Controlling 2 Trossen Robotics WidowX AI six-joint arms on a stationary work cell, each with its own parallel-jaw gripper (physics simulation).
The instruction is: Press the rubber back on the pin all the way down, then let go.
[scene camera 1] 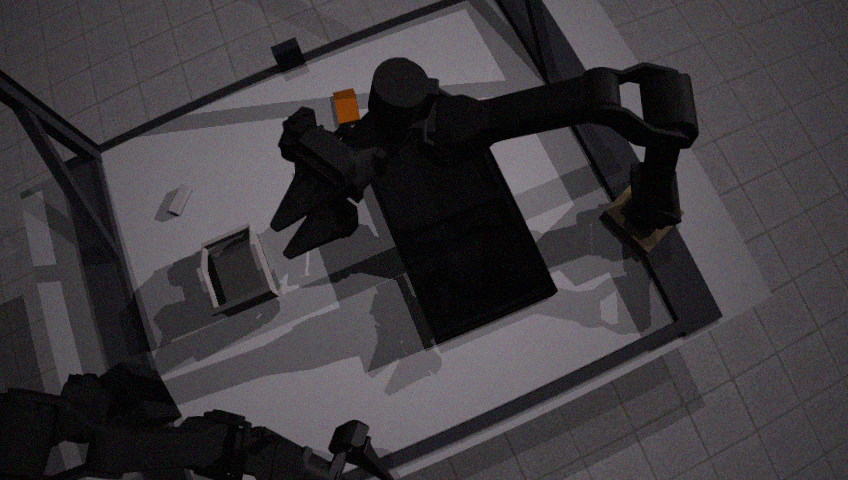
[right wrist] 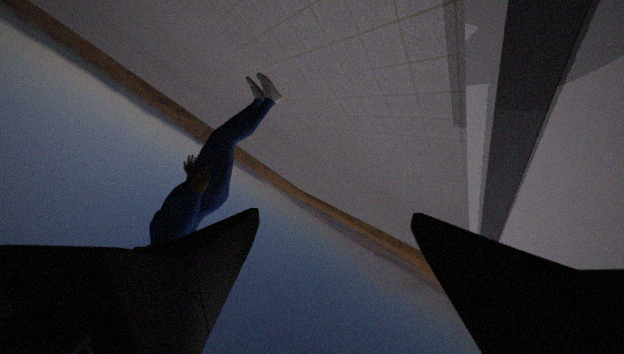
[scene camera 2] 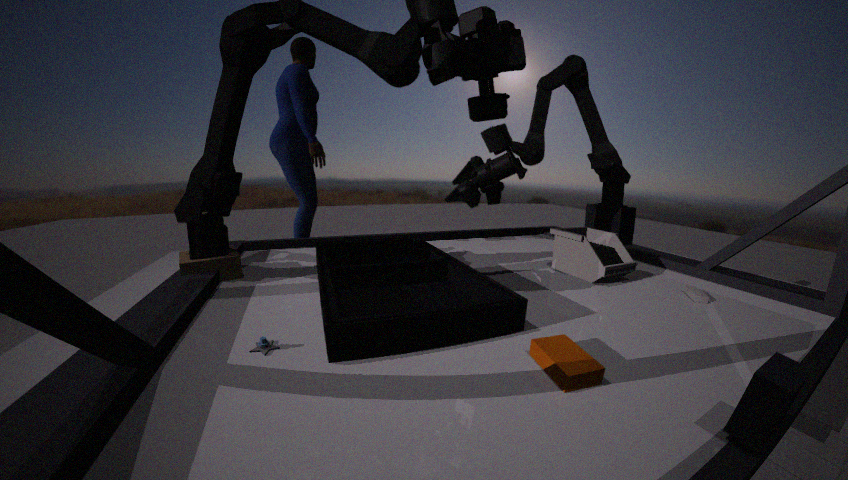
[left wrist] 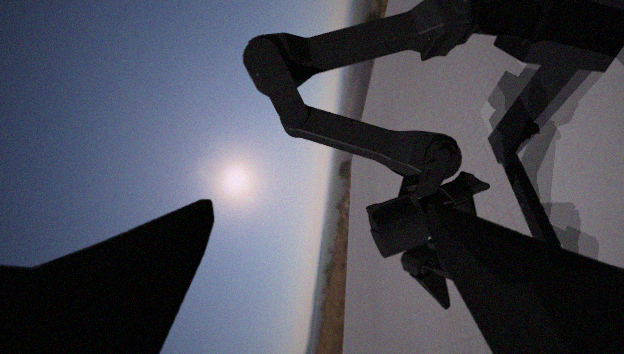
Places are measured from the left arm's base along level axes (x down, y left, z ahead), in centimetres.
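Where they show: left gripper, fingertip midpoint: (scene camera 1: 280, 244) (scene camera 2: 504, 72) (left wrist: 322, 211); right gripper, fingertip midpoint: (right wrist: 334, 217) (scene camera 2: 449, 191) (left wrist: 475, 323); left arm's base at its link origin: (scene camera 1: 645, 211) (scene camera 2: 208, 253); right arm's base at its link origin: (scene camera 1: 109, 406) (scene camera 2: 611, 205) (left wrist: 524, 15).
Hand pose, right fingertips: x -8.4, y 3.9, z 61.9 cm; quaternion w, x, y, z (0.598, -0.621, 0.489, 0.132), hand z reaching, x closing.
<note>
Each offset is from my right fingertips to the top centre of the thing. "spot": to the spot under its first point.
The pin with its blue rubber @(dx +11.1, dy -34.4, dz -59.4 cm) (scene camera 2: 264, 345) stands on a small star-shaped base at the front left of the table in scene camera 2. I cannot make it out in scene camera 1. My left gripper (scene camera 1: 281, 239) (scene camera 2: 500, 50) (left wrist: 322, 211) is open and empty, held high over the table and pointing level. My right gripper (scene camera 1: 360, 452) (scene camera 2: 462, 195) (right wrist: 334, 217) is open and empty, also high in the air, beyond the far edge of the black box. It also shows in the left wrist view (left wrist: 433, 281). Both grippers are far from the pin.
A large black box @(dx +8.5, dy -26.5, dz -38.4 cm) (scene camera 1: 460, 238) (scene camera 2: 413, 295) fills the table's middle. An orange block @(dx +10.6, dy -54.7, dz -39.3 cm) (scene camera 1: 346, 106) (scene camera 2: 567, 361) lies near one edge. A white open bin @(spot: dx +6.5, dy -45.4, dz -1.7 cm) (scene camera 1: 208, 278) (scene camera 2: 574, 257) stands near the right arm's base. A figure in blue (scene camera 2: 295, 138) (right wrist: 216, 154) stands behind the table.
</note>
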